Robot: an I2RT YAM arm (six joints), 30 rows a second.
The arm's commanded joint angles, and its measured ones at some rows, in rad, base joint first. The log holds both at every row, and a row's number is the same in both.
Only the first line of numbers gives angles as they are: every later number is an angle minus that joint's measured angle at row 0.
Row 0, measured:
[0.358, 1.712, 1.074, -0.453, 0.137, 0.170]
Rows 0 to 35, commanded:
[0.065, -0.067, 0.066, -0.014, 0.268, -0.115]
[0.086, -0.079, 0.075, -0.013, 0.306, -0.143]
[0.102, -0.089, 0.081, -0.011, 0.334, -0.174]
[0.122, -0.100, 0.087, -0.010, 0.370, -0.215]
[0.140, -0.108, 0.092, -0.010, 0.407, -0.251]
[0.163, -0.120, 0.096, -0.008, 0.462, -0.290]
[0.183, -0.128, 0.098, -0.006, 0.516, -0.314]
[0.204, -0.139, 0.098, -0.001, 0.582, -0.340]
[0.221, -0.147, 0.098, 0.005, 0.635, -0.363]
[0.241, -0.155, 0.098, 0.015, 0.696, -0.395]
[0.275, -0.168, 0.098, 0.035, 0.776, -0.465]
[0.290, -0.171, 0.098, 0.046, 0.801, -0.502]
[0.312, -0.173, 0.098, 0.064, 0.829, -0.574]
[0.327, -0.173, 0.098, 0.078, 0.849, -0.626]
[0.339, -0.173, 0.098, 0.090, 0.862, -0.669]
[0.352, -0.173, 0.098, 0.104, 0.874, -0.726]
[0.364, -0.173, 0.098, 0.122, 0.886, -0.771]
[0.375, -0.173, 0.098, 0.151, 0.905, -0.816]
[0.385, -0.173, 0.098, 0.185, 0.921, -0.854]
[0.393, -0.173, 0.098, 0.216, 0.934, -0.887]
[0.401, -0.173, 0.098, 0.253, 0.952, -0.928]
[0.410, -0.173, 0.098, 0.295, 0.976, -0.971]
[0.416, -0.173, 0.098, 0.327, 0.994, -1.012]
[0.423, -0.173, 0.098, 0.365, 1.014, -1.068]
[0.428, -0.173, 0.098, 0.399, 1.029, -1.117]
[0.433, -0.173, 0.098, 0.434, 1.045, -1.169]
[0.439, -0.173, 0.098, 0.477, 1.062, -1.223]
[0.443, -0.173, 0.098, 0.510, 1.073, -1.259]
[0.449, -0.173, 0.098, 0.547, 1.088, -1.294]
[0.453, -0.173, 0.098, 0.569, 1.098, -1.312]
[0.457, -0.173, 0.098, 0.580, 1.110, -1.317]
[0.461, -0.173, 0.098, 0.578, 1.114, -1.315]
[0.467, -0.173, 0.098, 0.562, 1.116, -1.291]
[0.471, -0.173, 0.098, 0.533, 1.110, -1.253]
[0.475, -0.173, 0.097, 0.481, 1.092, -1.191]
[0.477, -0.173, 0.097, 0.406, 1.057, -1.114]
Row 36, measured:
[0.461, -0.153, 0.087, 0.475, 1.060, -1.209]
